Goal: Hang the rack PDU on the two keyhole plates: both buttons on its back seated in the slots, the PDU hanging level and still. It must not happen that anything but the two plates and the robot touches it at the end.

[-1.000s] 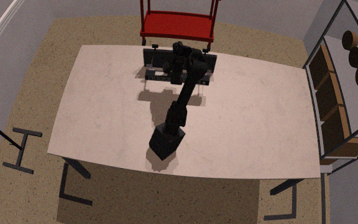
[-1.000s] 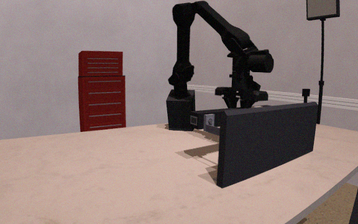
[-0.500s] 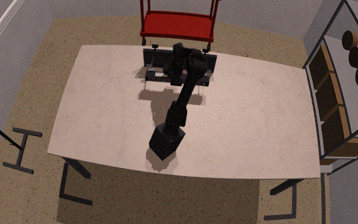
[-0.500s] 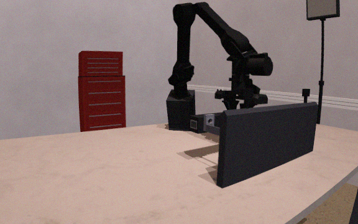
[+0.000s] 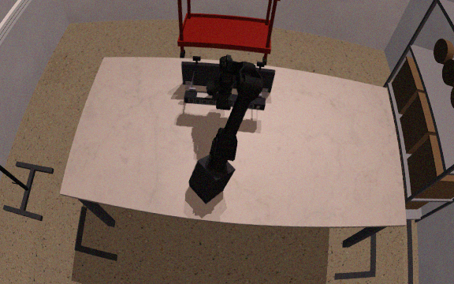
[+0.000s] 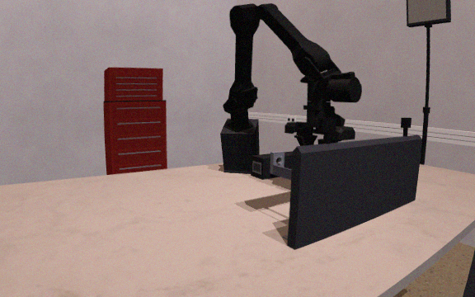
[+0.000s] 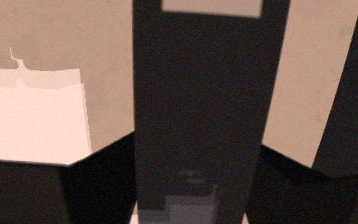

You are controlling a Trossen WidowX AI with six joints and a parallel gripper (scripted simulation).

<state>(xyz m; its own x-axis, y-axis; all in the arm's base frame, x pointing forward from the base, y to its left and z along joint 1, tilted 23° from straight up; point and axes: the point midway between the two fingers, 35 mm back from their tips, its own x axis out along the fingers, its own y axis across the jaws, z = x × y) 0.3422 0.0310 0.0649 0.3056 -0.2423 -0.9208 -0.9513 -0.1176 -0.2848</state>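
The rack PDU is 20 mm to the right of my hand, 10 mm below it and 10 mm ahead of it. From my hand the other things lie so: upright panel: 160 mm ahead, 40 mm below, 10 mm to the left.
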